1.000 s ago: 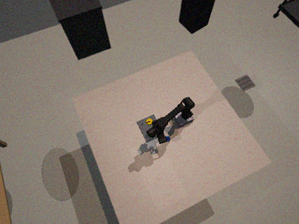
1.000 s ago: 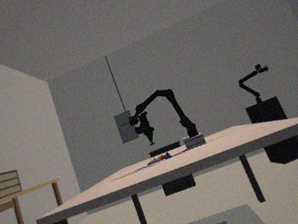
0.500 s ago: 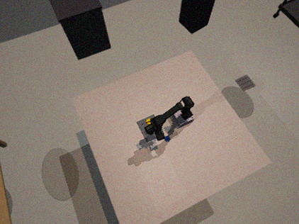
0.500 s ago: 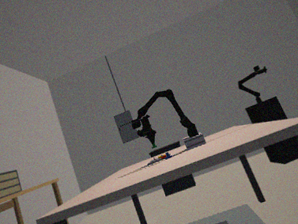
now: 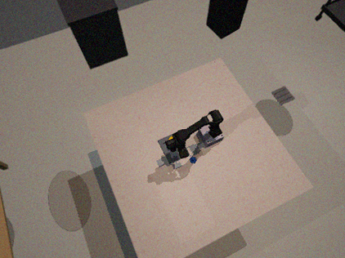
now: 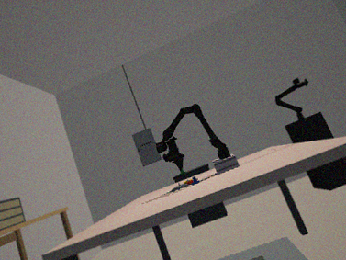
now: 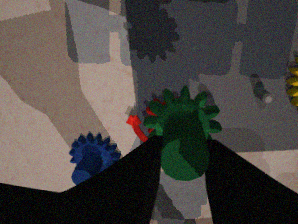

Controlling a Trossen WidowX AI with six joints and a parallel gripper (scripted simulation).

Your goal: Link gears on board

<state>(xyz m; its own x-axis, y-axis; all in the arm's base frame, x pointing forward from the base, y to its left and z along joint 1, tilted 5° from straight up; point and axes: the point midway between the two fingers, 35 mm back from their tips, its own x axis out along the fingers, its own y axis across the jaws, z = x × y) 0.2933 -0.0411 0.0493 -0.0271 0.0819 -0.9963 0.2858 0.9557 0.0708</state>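
My gripper tip is now 90 mm above the red gear, 20 mm to the right of it and 20 mm past it. The rest, counted from my gripper tip: dark blue gear: 100 mm to the left, 90 mm below, 50 mm behind; green gear: 10 mm below; red arrow: 100 mm below, 40 mm to the left, 30 mm behind.
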